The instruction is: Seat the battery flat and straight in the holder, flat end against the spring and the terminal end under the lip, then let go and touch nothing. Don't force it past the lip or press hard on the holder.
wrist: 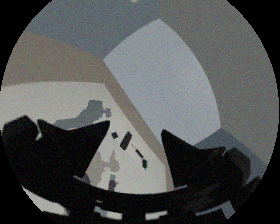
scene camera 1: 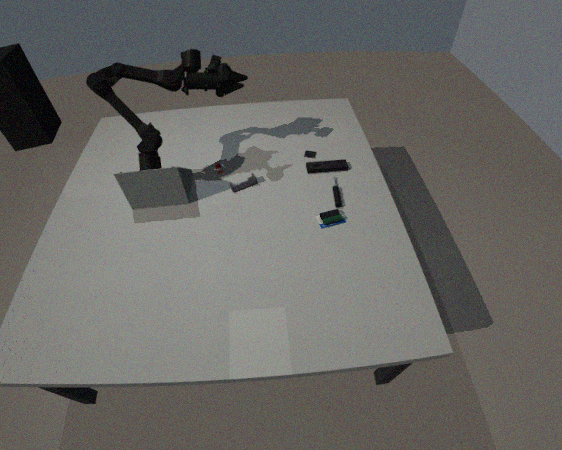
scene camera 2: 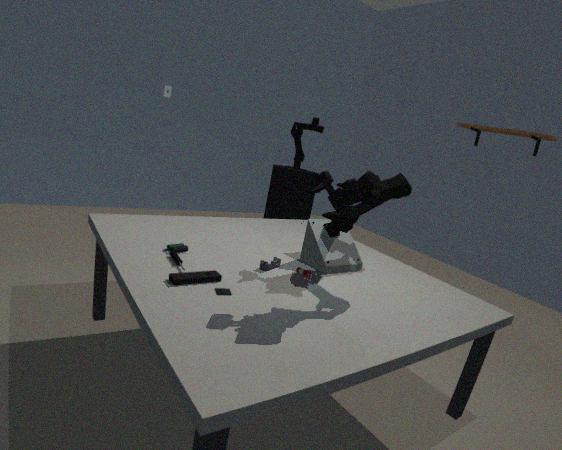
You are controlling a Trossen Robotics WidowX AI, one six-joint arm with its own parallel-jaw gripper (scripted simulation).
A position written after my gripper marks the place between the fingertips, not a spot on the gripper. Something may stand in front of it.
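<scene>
My gripper (scene camera 2: pixel 316 203) shows in scene camera 1 (scene camera 1: pixel 245 81) too, and in the wrist view (wrist: pixel 136 128) as well. The gripper's open and it's holding nothing.
</scene>
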